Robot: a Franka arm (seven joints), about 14 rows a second.
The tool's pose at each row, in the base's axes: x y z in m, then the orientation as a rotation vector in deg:
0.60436, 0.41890, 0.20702, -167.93, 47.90, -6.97
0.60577, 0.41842, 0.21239, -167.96, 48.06, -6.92
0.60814, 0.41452, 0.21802, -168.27, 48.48, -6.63
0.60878, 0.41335, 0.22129, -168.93, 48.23, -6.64
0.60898, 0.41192, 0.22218, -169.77, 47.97, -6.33
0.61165, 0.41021, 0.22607, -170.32, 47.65, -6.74
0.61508, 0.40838, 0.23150, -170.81, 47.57, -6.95
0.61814, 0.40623, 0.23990, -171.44, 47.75, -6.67
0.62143, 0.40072, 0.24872, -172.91, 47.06, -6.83
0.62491, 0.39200, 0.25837, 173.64, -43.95, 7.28
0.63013, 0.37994, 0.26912, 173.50, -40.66, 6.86
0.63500, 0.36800, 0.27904, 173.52, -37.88, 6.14
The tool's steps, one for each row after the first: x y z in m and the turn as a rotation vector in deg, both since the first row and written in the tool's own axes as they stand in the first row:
0.00172, -0.00092, -0.00522, -0.08, -0.01, 0.09
0.00609, 0.00053, -0.01082, -0.53, -0.08, 0.29
0.00742, 0.00083, -0.01408, -1.07, 0.05, 0.00
0.00839, 0.00183, -0.01504, -1.81, 0.02, -0.33
0.01175, 0.00146, -0.01874, -2.18, 0.38, -0.66
0.01591, 0.00062, -0.02390, -2.58, 0.62, -0.82
0.02007, -0.00007, -0.03207, -3.25, 0.60, -0.83
0.02623, 0.00190, -0.04086, -4.40, 0.98, -1.56
0.03428, 0.00641, -0.05066, -5.62, 1.53, -3.67
0.04564, 0.01271, -0.06159, -6.53, 1.44, -5.72
0.05660, 0.01918, -0.07173, -7.20, 1.09, -7.47

